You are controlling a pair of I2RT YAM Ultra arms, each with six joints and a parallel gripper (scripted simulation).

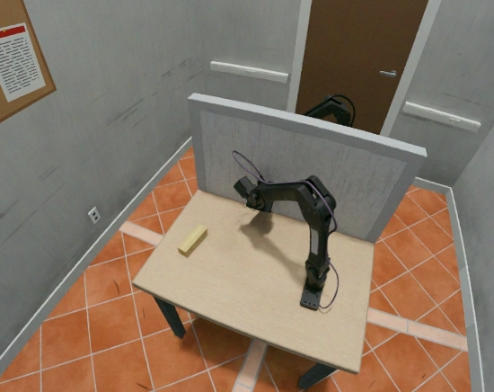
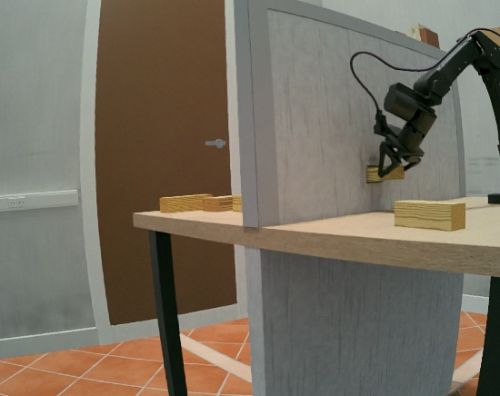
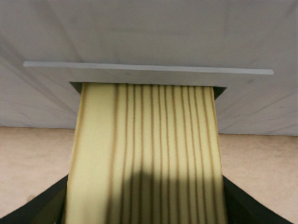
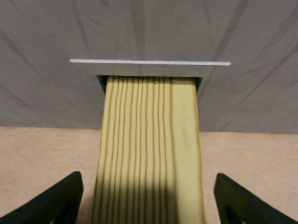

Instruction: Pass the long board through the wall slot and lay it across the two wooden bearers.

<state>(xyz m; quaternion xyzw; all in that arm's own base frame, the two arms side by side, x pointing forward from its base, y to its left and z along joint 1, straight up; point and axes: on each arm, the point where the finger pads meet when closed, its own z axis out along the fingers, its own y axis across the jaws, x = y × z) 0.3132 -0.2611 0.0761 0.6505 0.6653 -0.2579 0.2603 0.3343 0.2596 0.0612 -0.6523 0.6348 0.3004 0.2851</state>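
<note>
Right now my right hand is 4 cm to the right of the long board and 2 cm above it. From my right hand the other things lie so: wooden offcut (20 cm ahead, 43 cm to the left, 9 cm below).
</note>
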